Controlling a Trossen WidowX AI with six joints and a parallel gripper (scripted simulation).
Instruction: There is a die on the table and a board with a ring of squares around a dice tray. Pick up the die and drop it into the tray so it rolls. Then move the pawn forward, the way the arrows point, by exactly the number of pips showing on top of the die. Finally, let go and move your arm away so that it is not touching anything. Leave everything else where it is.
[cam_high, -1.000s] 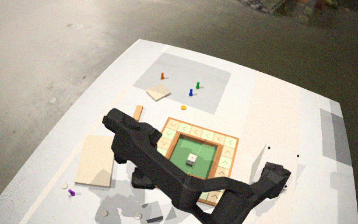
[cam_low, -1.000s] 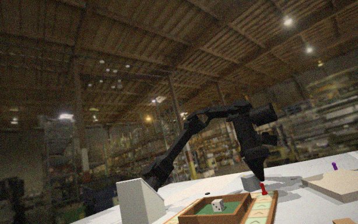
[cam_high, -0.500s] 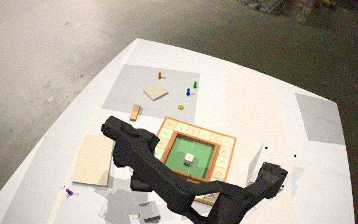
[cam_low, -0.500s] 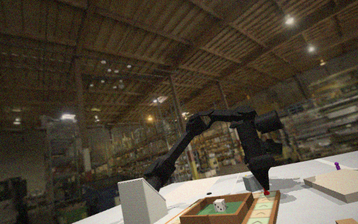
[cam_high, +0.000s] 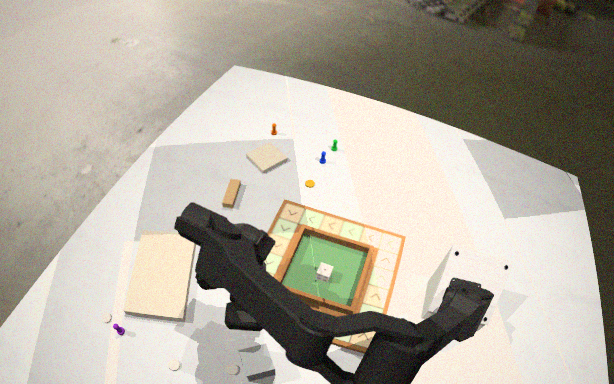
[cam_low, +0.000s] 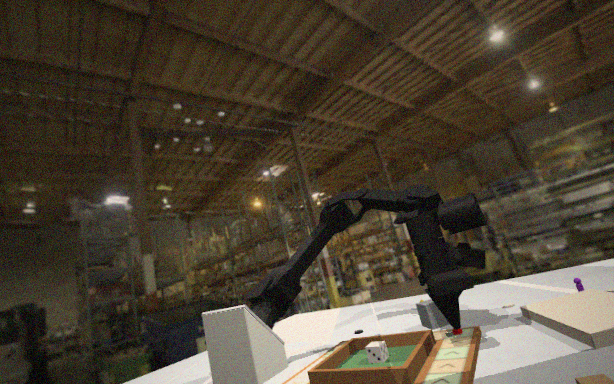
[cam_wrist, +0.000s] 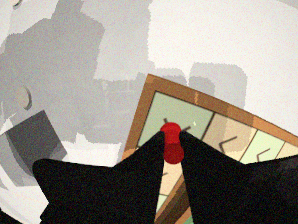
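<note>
The white die is 11 cm behind my gripper tip and 10 cm to the right of it. Also, from my gripper tip: grey block: 12 cm to the left, 6 cm behind; red pawn: 1 cm above; green dice tray: 11 cm to the right, 11 cm behind, 1 cm below.
</note>
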